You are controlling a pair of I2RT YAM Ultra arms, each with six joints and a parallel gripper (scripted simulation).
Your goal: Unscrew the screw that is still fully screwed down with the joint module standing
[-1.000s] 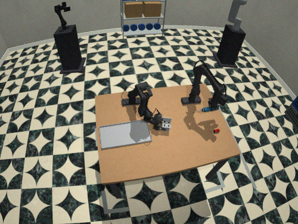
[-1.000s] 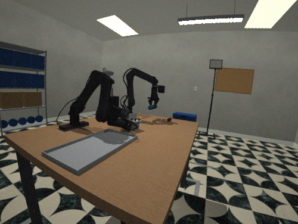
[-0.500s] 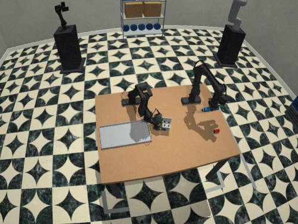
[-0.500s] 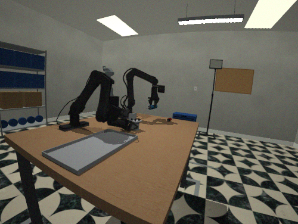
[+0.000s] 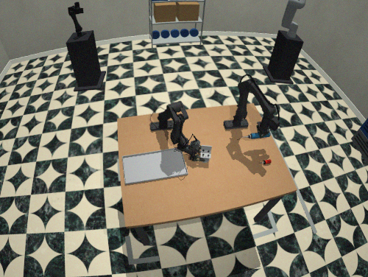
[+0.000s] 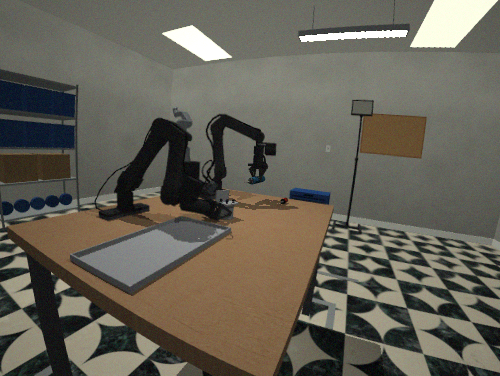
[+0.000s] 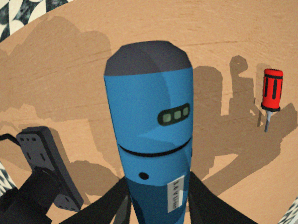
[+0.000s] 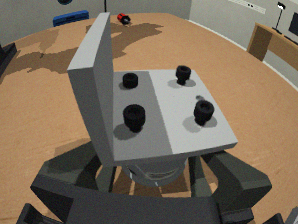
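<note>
My right gripper is now 1 cm past the screw, 2 cm to the right of it and 4 cm below it. Also, from my right hand: red-handled screwdriver: 6 cm ahead, 45 cm to the left, 1 cm below; then grey l-shaped bracket: 5 cm above; then grey tray: 4 cm ahead, 35 cm to the right, 2 cm below.
</note>
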